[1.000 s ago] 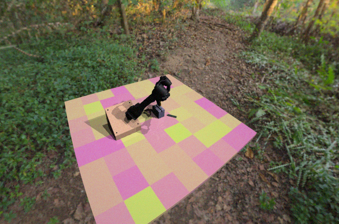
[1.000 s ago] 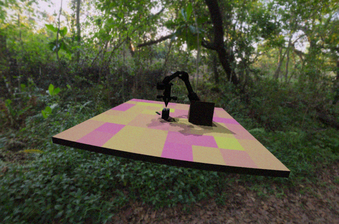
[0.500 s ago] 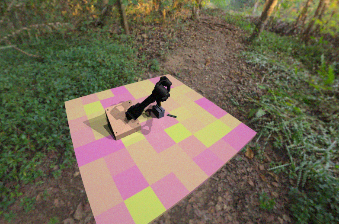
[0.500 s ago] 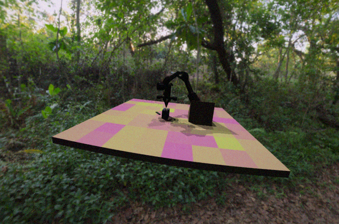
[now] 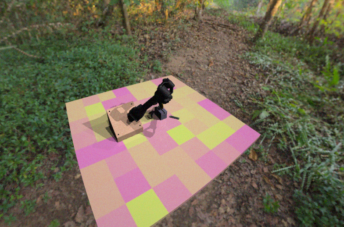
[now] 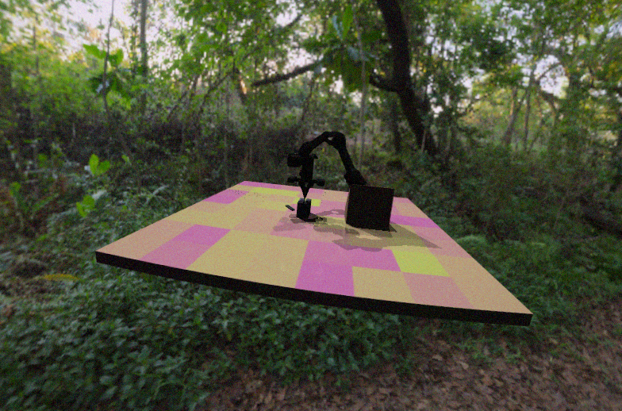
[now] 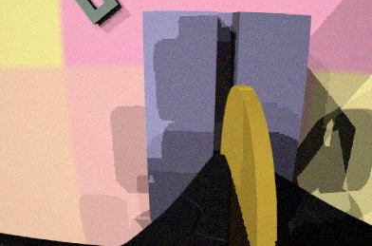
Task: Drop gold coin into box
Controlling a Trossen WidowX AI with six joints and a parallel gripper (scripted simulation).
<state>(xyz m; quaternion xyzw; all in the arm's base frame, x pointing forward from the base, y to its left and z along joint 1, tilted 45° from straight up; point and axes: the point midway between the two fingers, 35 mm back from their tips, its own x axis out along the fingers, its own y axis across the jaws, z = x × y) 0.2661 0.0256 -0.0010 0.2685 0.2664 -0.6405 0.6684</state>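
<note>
My gripper tip is 20 mm below the gold coin.
</note>
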